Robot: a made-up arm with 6 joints.
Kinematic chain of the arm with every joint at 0, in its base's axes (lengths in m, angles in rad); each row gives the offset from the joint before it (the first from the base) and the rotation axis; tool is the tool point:
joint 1: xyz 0 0 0.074 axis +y
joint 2: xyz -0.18 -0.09 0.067 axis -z
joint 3: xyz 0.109 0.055 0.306 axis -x
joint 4: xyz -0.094 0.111 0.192 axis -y
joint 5: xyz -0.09 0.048 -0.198 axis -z
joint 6: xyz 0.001 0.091 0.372 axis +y
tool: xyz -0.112 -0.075 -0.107
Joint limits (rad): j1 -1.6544..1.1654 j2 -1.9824..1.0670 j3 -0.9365..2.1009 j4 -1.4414..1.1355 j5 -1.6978..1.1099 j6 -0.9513..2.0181
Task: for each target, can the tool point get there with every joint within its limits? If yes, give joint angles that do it. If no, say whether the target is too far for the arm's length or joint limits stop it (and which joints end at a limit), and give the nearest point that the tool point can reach.
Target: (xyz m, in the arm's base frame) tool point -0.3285 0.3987 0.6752
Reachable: yes | joints -0.2666 0.5429 0.4536 0.3203 0.4122 1.7392
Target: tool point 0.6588 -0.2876 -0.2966
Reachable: no: joint limits stop it (at a limit: joint 1, joint 2, joint 4) | nearest point 0.5528 -0.1405 -0.1003 | short by 0.267 m
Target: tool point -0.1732 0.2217 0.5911
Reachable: yes | joints 0.1661 0.1195 0.2166 0.5213 0.7548 -0.3560
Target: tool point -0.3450 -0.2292 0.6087
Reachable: yes | joints -0.0107 -1.5534 -0.3157 0.6315 -0.3526 -0.2957
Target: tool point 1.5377 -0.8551 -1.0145
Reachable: no: too far | nearest point 0.6670 -0.1457 -0.0180 | short by 1.501 m
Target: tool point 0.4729 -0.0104 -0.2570
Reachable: no: joint limits stop it (at a limit: joint 1, joint 2) | nearest point 0.4515 -0.0047 -0.1888 | short by 0.072 m
